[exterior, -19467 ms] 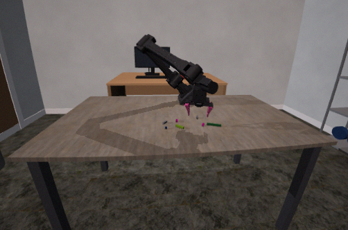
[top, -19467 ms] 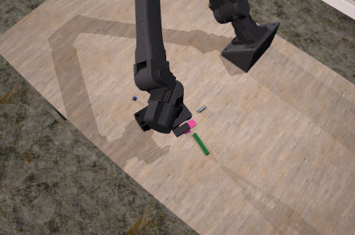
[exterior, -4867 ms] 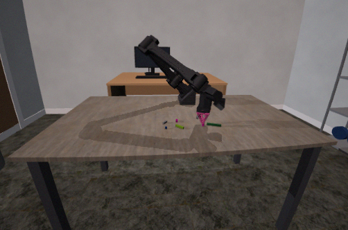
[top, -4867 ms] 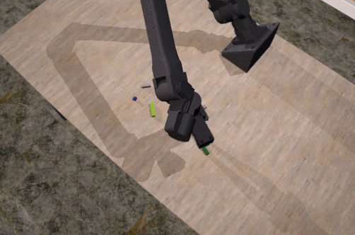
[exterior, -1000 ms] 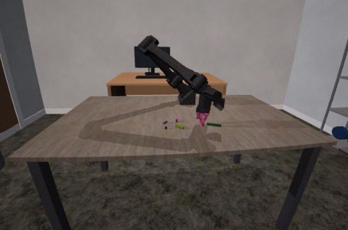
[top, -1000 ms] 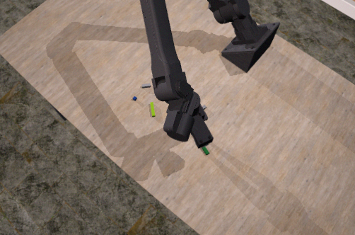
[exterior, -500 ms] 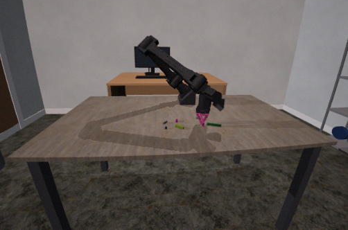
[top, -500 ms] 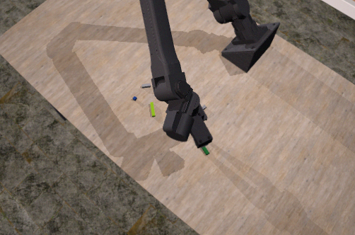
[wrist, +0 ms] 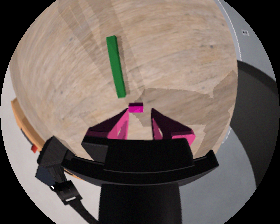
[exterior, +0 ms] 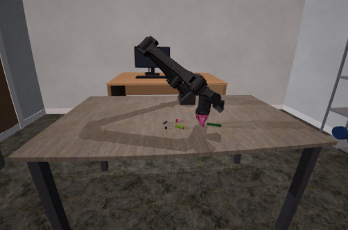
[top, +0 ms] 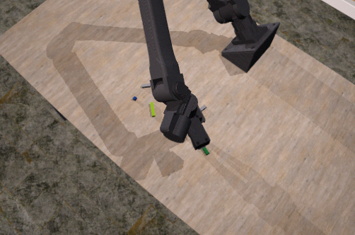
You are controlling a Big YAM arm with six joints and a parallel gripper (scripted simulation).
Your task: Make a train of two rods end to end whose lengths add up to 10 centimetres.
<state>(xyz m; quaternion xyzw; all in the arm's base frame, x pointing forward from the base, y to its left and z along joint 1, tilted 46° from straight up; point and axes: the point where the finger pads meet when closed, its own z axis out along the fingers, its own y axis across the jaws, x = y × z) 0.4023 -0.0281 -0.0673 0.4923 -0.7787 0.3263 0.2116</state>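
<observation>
The green rod is 70 mm to the left of my hand and 10 mm below it. Also, from my hand: blue rod 20 mm ahead, 200 mm to the right, 10 mm below; then lime rod 10 mm ahead, 130 mm to the right, 10 mm below.
</observation>
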